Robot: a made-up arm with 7 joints. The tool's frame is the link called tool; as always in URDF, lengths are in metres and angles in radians. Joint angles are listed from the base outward. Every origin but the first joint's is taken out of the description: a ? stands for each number. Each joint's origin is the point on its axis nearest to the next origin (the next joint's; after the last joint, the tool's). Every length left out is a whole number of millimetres.
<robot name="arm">
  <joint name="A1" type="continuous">
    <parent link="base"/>
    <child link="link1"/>
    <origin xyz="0 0 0" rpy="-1.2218 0 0"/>
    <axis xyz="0 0 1"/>
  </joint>
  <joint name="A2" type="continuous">
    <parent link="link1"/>
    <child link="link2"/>
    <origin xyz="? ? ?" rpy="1.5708 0 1.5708"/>
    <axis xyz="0 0 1"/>
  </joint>
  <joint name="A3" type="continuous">
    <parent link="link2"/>
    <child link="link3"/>
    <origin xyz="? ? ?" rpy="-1.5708 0 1.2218"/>
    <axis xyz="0 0 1"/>
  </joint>
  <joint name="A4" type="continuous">
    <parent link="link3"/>
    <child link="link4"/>
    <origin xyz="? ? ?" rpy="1.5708 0 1.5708"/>
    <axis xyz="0 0 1"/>
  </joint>
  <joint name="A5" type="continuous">
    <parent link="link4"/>
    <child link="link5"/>
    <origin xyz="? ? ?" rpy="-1.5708 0 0"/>
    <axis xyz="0 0 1"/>
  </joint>
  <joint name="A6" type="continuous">
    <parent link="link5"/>
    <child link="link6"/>
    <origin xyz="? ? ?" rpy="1.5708 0 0"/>
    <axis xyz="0 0 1"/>
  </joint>
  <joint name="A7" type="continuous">
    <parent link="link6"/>
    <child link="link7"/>
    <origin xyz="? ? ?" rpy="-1.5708 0 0"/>
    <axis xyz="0 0 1"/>
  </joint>
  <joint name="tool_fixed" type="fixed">
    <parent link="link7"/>
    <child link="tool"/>
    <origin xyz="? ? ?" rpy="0 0 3.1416"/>
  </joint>
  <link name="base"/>
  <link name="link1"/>
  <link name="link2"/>
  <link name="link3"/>
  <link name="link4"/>
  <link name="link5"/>
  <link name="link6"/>
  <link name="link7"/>
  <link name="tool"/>
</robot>
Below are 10 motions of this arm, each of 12 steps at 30 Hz.
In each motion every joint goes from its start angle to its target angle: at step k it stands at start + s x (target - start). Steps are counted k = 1, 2, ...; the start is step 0. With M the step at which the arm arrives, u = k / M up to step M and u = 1 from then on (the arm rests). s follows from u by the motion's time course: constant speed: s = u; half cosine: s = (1 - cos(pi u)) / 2; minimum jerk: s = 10 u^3 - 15 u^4 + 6 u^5.
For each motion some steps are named. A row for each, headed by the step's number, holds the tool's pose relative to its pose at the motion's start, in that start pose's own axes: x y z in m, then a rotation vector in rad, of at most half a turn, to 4 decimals.
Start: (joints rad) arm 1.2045 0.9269 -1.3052 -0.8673 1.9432 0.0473 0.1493
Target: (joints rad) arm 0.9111 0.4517 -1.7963 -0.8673 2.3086 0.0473 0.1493
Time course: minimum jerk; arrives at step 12
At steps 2, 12:
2: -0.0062 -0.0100 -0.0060 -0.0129 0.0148 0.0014
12: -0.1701 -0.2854 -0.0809 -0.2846 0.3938 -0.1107

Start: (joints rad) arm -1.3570 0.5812 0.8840 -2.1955 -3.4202 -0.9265 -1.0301
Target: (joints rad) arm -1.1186 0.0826 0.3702 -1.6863 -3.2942 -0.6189 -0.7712
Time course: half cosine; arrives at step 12
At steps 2, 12:
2: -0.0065 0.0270 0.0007 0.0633 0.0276 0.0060
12: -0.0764 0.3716 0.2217 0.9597 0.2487 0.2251

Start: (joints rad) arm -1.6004 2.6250 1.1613 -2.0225 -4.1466 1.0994 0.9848
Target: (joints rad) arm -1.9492 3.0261 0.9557 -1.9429 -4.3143 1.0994 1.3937
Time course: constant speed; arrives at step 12
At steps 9, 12:
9: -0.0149 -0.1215 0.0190 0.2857 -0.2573 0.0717
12: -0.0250 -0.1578 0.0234 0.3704 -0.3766 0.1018

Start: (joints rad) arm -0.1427 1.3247 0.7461 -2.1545 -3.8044 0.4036 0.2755
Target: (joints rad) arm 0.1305 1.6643 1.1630 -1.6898 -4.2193 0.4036 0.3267
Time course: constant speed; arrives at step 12
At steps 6, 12:
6: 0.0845 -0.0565 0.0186 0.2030 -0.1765 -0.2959
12: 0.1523 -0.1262 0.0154 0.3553 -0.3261 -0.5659

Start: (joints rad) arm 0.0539 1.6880 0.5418 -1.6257 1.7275 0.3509 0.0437
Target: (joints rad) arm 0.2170 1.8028 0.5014 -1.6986 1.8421 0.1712 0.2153
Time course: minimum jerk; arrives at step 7
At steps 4, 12:
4: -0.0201 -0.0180 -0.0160 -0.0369 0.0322 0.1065
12: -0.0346 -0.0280 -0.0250 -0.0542 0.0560 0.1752

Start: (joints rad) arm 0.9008 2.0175 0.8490 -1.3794 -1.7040 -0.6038 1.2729
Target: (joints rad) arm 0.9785 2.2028 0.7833 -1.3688 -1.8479 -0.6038 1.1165
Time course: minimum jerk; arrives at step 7
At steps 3, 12:
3: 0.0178 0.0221 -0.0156 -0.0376 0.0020 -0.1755
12: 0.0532 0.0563 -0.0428 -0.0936 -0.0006 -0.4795

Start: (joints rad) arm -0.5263 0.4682 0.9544 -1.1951 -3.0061 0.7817 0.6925
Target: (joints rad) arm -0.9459 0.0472 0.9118 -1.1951 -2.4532 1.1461 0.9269
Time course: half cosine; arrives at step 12
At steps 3, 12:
3: 0.0335 0.0340 0.0134 -0.0511 0.0876 0.1661
12: 0.1752 0.3059 0.0570 -0.4217 0.6332 1.0263

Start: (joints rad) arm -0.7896 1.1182 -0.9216 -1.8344 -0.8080 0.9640 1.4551
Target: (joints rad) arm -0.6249 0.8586 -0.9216 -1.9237 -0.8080 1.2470 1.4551
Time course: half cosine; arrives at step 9
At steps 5, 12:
5: -0.0075 -0.0760 0.0511 0.0533 0.1068 0.1523
12: -0.0035 -0.1233 0.0893 0.0996 0.1978 0.2555

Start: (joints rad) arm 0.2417 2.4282 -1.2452 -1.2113 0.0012 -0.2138 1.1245
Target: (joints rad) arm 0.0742 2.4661 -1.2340 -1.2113 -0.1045 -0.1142 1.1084
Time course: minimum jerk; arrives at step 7
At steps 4, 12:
4: 0.0015 0.0194 0.0207 0.1280 -0.0231 -0.0167
12: 0.0006 0.0298 0.0337 0.2041 -0.0331 -0.0232

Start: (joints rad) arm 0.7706 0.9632 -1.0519 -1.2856 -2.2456 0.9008 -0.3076
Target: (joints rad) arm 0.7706 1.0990 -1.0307 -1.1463 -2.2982 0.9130 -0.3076
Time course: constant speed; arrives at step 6
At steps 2, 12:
2: 0.0023 -0.0376 0.0200 -0.0047 -0.0429 -0.0817
12: -0.0028 -0.1136 0.0615 -0.0133 -0.1300 -0.2440

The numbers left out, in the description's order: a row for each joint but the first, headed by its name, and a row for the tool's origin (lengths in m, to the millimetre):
A2: 0 0 0
A3: 0.376 -0.137 0
A4: 0 -0.045 0
A5: 0.042 -0.342 0
A6: 0 0 0
A7: 0 0 0
tool: 0 0 0

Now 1 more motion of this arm.
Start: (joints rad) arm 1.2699 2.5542 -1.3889 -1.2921 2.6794 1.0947 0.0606
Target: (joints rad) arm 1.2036 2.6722 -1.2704 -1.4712 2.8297 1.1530 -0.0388
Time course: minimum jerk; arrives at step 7
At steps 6, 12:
6: -0.0360 -0.0443 0.0420 -0.2442 0.0477 -0.1658
12: -0.0371 -0.0454 0.0431 -0.2496 0.0488 -0.1701

